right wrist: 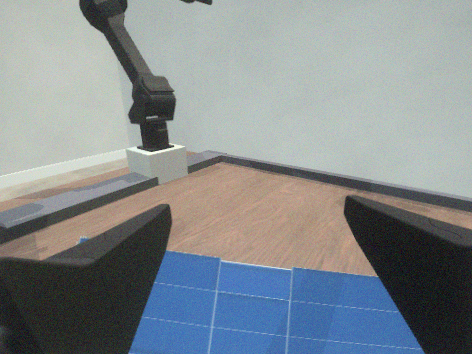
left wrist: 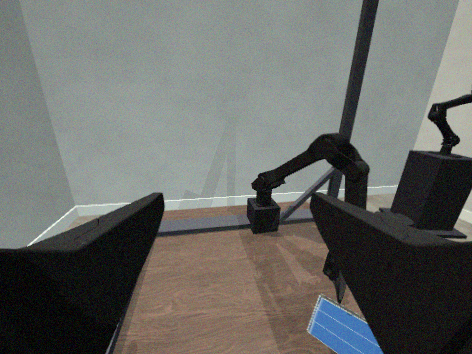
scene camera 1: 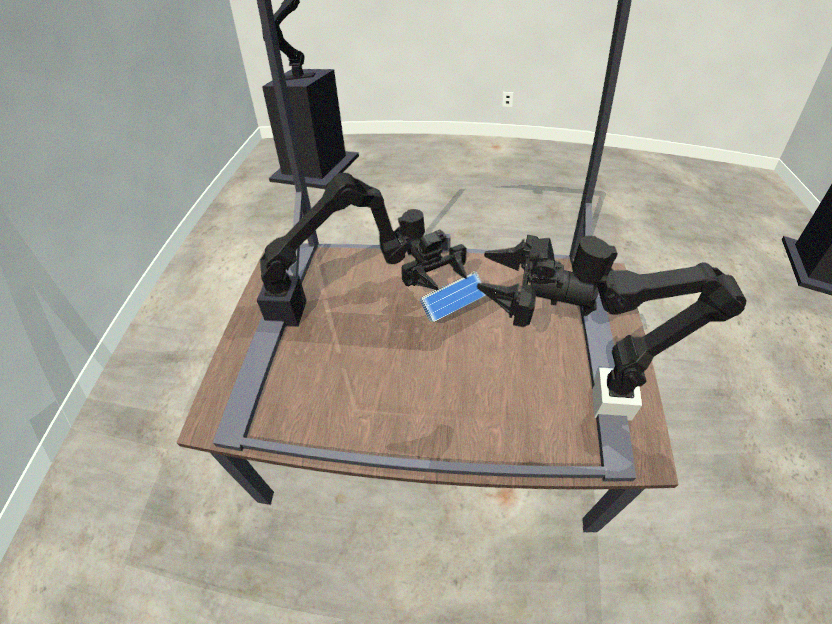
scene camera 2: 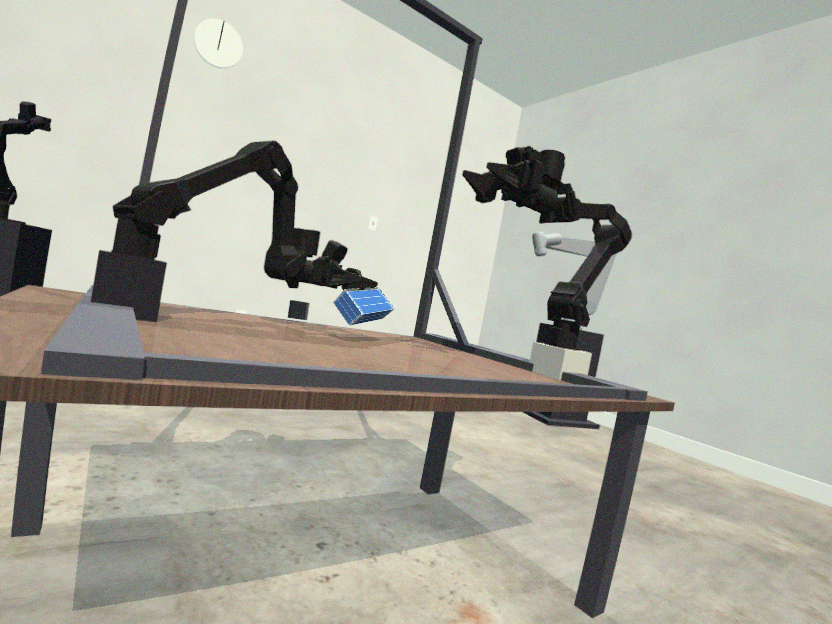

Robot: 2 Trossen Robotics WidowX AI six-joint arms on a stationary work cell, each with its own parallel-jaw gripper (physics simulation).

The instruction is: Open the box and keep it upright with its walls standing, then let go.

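Where they show: left gripper, fingertip midpoint: (left wrist: 238,199) (scene camera 1: 480,269) (scene camera 2: 474,168); right gripper, fingertip midpoint: (right wrist: 257,208) (scene camera 1: 452,282) (scene camera 2: 370,281); left arm's base, origin of the base link: (right wrist: 155,147) (scene camera 1: 620,386) (scene camera 2: 562,347); right arm's base, origin of the base link: (left wrist: 263,202) (scene camera 1: 278,287).
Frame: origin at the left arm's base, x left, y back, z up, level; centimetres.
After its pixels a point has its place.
The blue box (scene camera 1: 453,296) @[x -21.3, y -43.1, z 2.8 cm] (scene camera 2: 369,305) @[x -19.0, y -44.0, z 1.6 cm] (left wrist: 345,327) @[x -20.2, y -45.2, z 2.9 cm] (right wrist: 252,305) @[x -24.3, y -45.0, z 3.8 cm] with white lines is tilted and raised above the table in scene camera 2, close against the right fingertips. No flap is seen standing up. My right gripper (scene camera 1: 450,281) @[x -21.9, y -43.5, z 6.9 cm] (scene camera 2: 368,283) @[x -21.9, y -43.5, z 6.9 cm] (right wrist: 257,208) @[x -21.9, y -43.5, z 6.9 cm] is open, its fingertips at the box's far long edge in scene camera 1. The contact between fingers and box is partly hidden. My left gripper (scene camera 1: 481,270) @[x 0.3, y -36.3, z 32.5 cm] (scene camera 2: 477,169) @[x 0.3, y -36.3, z 32.5 cm] (left wrist: 238,199) @[x 0.3, y -36.3, z 32.5 cm] is open and empty, high above the table; one finger overlaps the box's right end in scene camera 1.
The wooden table (scene camera 1: 430,376) @[x -2.7, y -46.4, z -7.2 cm] (scene camera 2: 268,349) @[x 2.2, y -70.2, z -7.2 cm] is bordered by a grey frame (scene camera 1: 403,460) @[x 21.8, y -48.6, z -5.2 cm] (scene camera 2: 336,374) @[x 24.4, y -67.8, z -5.6 cm]. Upright posts (scene camera 1: 608,100) @[x -51.1, y -7.1, z 48.3 cm] (scene camera 2: 456,154) @[x -51.1, y -7.1, z 55.1 cm] rise at its far side. The left arm's white base block (scene camera 1: 616,403) @[x 4.9, y -1.5, z -0.1 cm] (right wrist: 165,162) @[x -1.1, y -5.0, z -2.5 cm] stands at the table's right side in scene camera 1.
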